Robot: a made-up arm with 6 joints.
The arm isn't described. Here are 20 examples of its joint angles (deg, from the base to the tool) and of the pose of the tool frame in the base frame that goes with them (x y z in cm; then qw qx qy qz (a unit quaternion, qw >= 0)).
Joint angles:
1: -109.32 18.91 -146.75 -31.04 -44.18 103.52
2: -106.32 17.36 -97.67 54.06 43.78 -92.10
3: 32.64 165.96 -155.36 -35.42 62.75 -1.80
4: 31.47 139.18 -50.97 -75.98 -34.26 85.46
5: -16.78 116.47 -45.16 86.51 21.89 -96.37
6: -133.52 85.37 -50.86 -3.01 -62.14 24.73
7: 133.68 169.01 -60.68 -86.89 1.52 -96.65
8: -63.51 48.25 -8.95 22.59 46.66 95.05
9: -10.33 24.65 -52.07 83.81 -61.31 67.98
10: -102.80 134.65 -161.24 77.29 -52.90 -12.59
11: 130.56 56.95 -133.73 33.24 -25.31 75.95
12: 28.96 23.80 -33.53 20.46 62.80 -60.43
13: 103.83 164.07 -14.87 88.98 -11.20 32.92
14: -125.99 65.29 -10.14 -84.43 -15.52 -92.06
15: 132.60 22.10 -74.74 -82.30 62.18 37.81
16: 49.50 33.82 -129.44 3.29 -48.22 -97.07
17: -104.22 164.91 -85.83 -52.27 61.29 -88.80
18: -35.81 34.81 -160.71 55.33 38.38 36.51
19: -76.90 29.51 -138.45 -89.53 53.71 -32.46
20: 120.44 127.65 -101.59 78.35 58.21 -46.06
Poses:
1: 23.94 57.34 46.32 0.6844 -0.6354 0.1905 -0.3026
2: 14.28 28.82 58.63 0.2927 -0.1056 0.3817 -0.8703
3: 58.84 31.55 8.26 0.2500 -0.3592 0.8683 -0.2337
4: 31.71 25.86 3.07 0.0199 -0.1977 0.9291 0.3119
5: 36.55 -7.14 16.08 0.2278 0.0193 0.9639 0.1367
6: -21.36 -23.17 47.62 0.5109 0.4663 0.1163 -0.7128
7: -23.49 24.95 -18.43 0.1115 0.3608 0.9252 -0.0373
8: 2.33 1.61 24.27 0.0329 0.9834 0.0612 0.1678
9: -13.36 -6.48 50.56 0.4880 0.4307 -0.3819 0.6561
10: -19.66 -51.22 54.54 0.7147 0.3905 -0.3388 -0.4711
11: 13.55 -12.19 80.34 0.4838 -0.1386 0.0886 -0.8596
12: -6.65 -0.11 33.57 0.3868 -0.6326 0.6668 0.0744
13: -1.48 14.29 -3.32 0.2556 0.0954 0.8827 -0.3826
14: -4.25 -10.44 26.52 0.2460 0.4369 -0.8190 0.2791
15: 20.41 -9.22 55.43 0.6764 -0.2925 0.4990 0.4560
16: -28.69 -34.25 65.60 0.8077 0.4729 -0.1324 -0.3263
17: -17.55 -40.95 -10.67 0.2338 0.2300 -0.8670 -0.3752
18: -36.27 32.47 63.08 0.8833 -0.2506 0.1591 0.3630
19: -18.13 42.27 61.56 0.0509 -0.4777 -0.0019 0.8771
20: -34.99 43.07 30.01 0.2842 0.7334 -0.3699 -0.4944
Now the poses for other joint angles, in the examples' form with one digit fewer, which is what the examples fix.
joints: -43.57 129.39 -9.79 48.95 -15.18 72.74
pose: 12.5 -14.7 7.8 0.037 -0.976 -0.148 0.155
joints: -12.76 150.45 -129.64 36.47 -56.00 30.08
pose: 64.1 -19.6 27.3 0.844 0.434 0.260 0.179
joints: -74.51 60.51 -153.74 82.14 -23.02 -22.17
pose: -9.6 20.1 80.3 0.969 -0.014 -0.220 -0.109
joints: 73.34 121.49 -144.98 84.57 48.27 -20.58
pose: 7.4 50.7 58.0 0.084 -0.389 0.470 0.788
